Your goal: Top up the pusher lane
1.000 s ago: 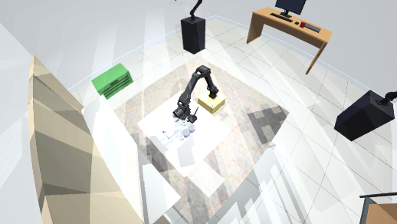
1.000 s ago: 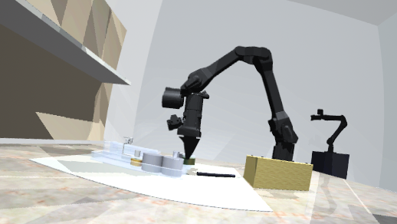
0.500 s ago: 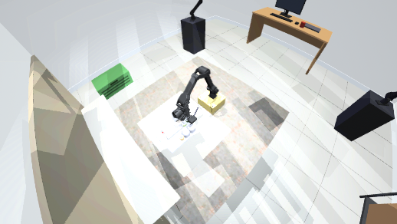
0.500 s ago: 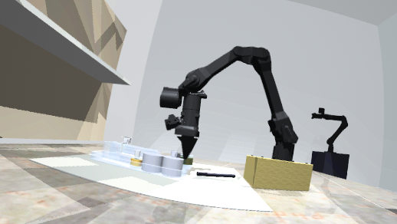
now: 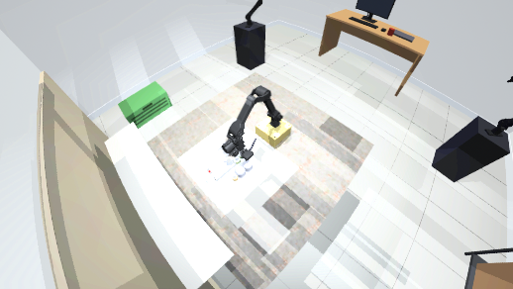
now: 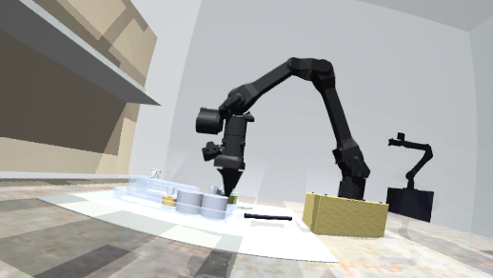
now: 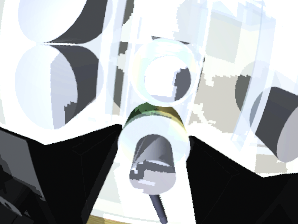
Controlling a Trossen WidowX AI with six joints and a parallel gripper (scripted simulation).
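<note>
The black rod lies 110 mm behind my gripper tip, 20 mm to the right of it and 40 mm below it. The rest, counted from my gripper tip: clear lane fixture (160 mm ahead, 20 mm to the right, 30 mm below).
</note>
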